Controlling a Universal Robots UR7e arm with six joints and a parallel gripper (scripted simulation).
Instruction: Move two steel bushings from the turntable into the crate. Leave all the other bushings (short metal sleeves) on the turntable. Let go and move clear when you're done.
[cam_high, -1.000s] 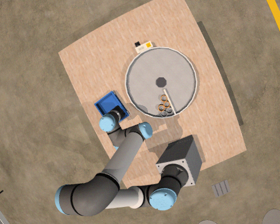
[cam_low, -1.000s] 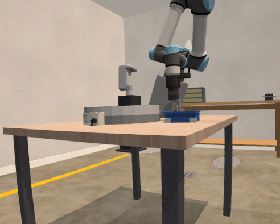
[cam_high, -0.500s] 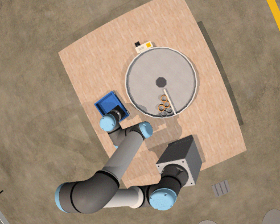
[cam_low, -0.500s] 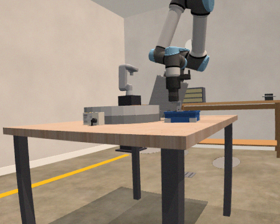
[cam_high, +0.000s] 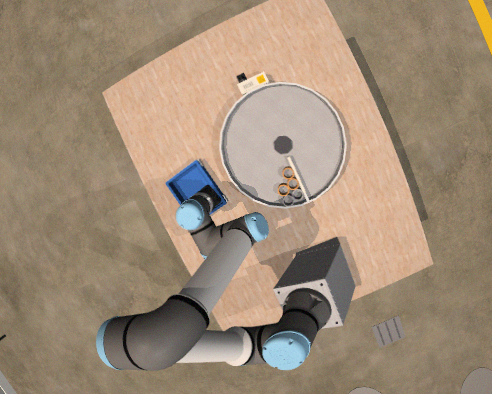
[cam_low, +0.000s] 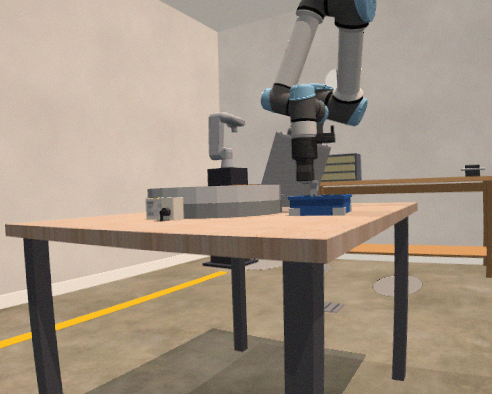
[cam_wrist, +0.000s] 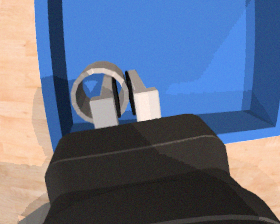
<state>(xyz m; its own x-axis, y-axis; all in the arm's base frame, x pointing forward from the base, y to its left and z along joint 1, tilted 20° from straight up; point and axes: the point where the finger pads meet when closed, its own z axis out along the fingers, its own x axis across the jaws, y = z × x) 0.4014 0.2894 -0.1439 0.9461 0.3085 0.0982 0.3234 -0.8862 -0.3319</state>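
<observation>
Right now my hand is 30 mm short of the blue crate, 40 mm to the right of it and 20 mm above it. Also, from my hand: grey turntable: 80 mm ahead, 310 mm to the right, 10 mm above.
</observation>
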